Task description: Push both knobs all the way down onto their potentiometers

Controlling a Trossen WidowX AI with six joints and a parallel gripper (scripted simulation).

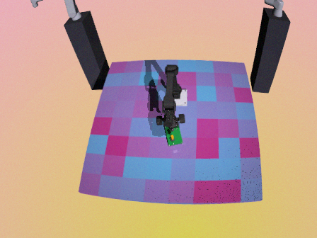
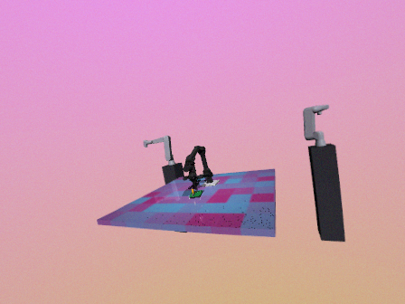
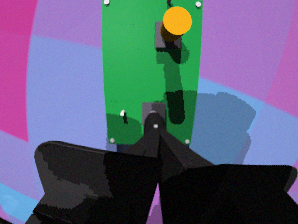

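Right now the black knob is 10 mm below my gripper tip. The rest, counted from my gripper tip: orange knob (80 mm ahead, 10 mm to the left, 20 mm below).
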